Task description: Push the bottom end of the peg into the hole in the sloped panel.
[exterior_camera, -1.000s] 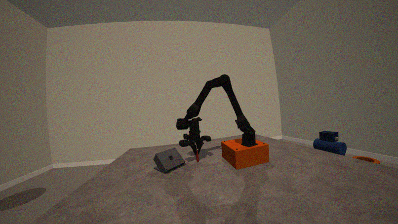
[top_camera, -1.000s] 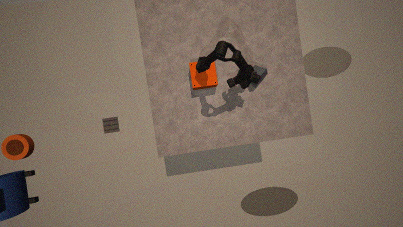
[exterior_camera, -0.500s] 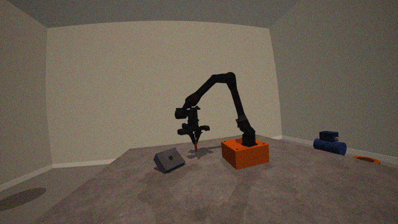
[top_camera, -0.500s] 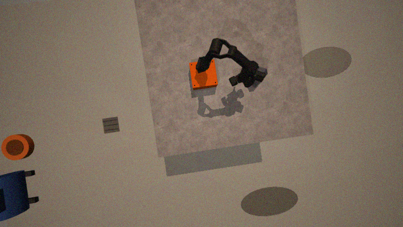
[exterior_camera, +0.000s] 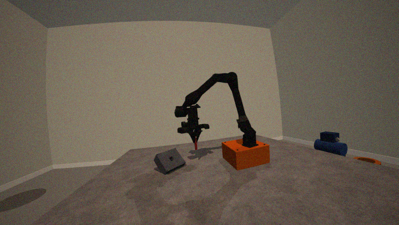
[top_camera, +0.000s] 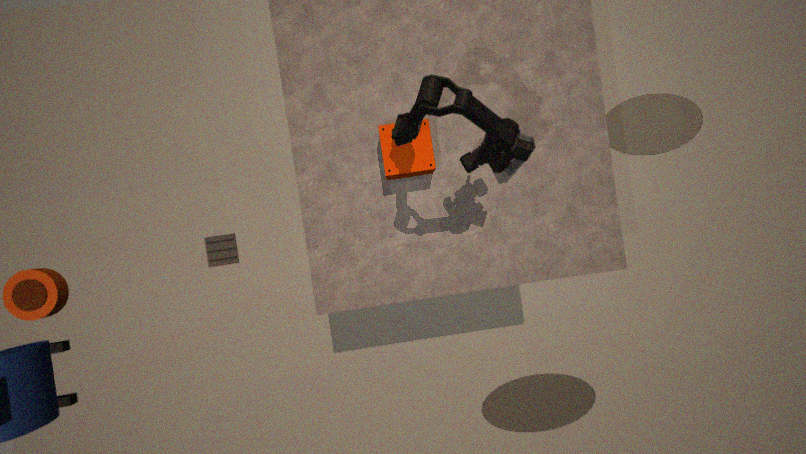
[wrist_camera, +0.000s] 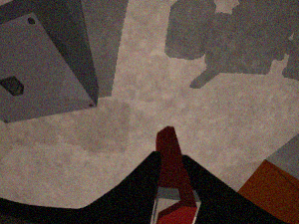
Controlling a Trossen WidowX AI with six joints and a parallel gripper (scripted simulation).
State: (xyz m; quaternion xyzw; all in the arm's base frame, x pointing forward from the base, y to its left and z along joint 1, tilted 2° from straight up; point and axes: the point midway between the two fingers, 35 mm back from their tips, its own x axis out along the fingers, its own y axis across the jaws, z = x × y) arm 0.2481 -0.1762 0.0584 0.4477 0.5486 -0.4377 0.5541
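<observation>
Now: gripper tip 160 mm short of the sloped panel and 80 mm above it. Round my gripper tip: red peg: 20 mm above.
</observation>
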